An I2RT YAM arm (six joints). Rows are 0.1 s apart.
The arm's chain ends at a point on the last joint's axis. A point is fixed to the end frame.
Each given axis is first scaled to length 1.
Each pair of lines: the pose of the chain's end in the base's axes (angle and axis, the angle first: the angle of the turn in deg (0 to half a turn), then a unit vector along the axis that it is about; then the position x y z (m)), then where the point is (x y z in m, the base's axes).
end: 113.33 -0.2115 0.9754 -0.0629 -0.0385 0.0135 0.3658
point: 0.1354 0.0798 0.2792
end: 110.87 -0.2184 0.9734 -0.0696 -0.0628 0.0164 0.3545
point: 0.1144 0.0833 0.2754
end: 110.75 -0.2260 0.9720 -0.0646 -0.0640 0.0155 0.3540
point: 0.1123 0.0851 0.2751
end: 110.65 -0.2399 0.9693 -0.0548 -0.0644 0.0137 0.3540
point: 0.1098 0.0883 0.2751
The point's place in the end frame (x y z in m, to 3 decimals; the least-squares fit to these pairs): -0.005 0.046 0.200
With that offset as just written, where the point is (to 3 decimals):
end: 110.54 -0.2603 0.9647 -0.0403 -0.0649 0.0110 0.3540
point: 0.106 0.093 0.275
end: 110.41 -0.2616 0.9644 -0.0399 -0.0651 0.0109 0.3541
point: 0.106 0.093 0.276
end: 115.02 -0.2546 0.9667 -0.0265 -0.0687 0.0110 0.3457
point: 0.095 0.093 0.253
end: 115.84 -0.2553 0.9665 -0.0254 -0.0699 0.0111 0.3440
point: 0.092 0.094 0.249
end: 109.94 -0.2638 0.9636 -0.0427 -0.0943 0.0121 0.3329
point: 0.077 0.094 0.256
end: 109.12 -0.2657 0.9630 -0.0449 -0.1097 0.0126 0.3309
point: 0.063 0.095 0.256
